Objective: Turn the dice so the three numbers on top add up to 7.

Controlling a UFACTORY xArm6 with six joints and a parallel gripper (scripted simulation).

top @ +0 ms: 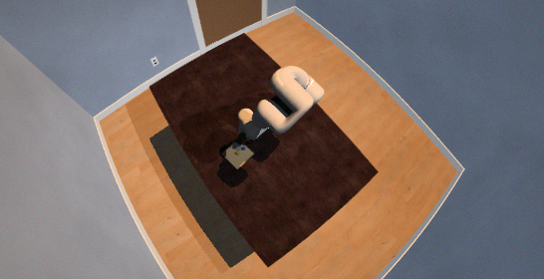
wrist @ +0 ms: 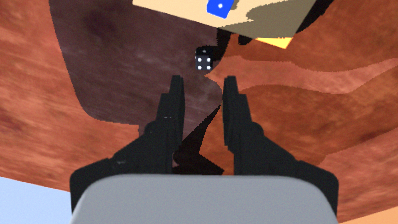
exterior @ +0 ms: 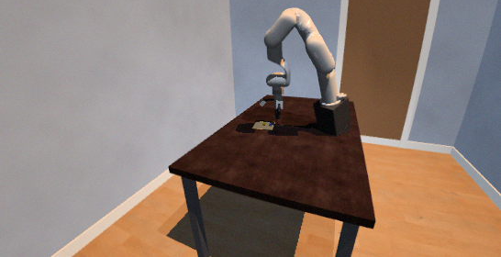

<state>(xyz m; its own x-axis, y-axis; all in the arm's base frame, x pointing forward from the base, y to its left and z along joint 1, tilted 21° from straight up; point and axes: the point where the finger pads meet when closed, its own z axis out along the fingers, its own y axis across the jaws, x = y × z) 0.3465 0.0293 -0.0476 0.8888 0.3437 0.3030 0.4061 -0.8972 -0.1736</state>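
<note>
Now: the black die 10 mm behind my hand and 70 mm below it. From my hand the other things lie so: mat (90 mm ahead, 10 mm to the left, 80 mm below); then blue die (50 mm ahead, 10 mm to the left, 70 mm below); then yellow die (90 mm ahead, 10 mm to the left, 70 mm below).
</note>
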